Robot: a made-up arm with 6 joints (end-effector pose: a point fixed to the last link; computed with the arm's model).
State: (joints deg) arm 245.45 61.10 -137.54 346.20 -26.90 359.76
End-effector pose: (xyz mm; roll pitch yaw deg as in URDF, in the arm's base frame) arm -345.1 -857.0 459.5 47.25 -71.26 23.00
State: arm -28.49 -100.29 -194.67 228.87 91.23 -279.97
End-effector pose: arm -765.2 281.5 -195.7 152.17 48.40 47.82
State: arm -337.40 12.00 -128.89 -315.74 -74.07 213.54
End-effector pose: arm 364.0 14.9 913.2 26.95 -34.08 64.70
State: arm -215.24 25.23 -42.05 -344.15 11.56 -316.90
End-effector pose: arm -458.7 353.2 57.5 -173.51 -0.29 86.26
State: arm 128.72 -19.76 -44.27 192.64 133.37 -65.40
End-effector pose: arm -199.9 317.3 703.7 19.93 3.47 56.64
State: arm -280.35 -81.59 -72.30 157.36 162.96 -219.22
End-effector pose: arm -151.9 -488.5 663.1 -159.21 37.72 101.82
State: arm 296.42 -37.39 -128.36 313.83 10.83 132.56
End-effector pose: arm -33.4 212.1 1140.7 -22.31 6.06 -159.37
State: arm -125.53 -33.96 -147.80 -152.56 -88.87 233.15
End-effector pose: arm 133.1 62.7 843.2 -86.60 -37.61 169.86
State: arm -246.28 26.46 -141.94 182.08 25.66 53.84
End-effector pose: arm -306.3 693.2 812.6 34.02 20.09 175.32
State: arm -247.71 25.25 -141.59 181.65 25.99 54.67
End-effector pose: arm -284.0 689.6 826.6 32.96 19.40 173.99
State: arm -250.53 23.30 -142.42 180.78 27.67 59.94
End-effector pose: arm -239.5 676.0 863.9 29.84 15.31 174.09
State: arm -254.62 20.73 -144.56 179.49 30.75 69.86
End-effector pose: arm -177.0 644.4 921.7 23.91 8.90 176.75
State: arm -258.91 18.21 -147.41 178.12 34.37 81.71
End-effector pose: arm -116.6 597.2 981.2 16.05 3.78 -178.07
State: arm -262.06 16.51 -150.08 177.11 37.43 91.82
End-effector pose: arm -76.9 551.8 1024.1 9.02 1.81 -172.25
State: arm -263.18 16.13 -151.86 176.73 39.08 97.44
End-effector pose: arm -63.5 529.4 1042.5 5.39 1.60 -168.11
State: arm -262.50 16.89 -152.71 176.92 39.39 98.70
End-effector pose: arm -70.3 532.2 1041.1 5.02 1.40 -166.04
